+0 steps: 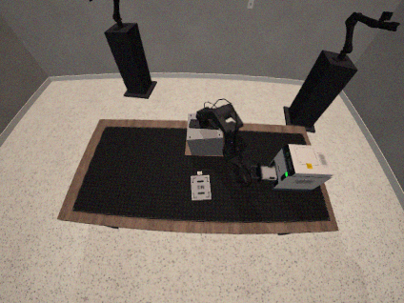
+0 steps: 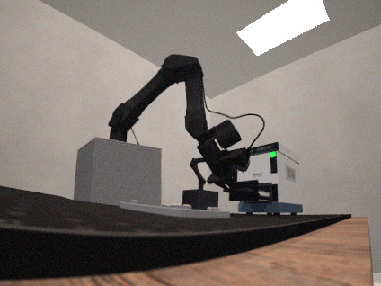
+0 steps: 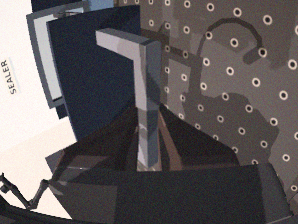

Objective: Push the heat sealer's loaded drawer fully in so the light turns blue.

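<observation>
My gripper is now 110 mm to the right of the sealer drawer, 10 mm past it and 10 mm above it.
</observation>
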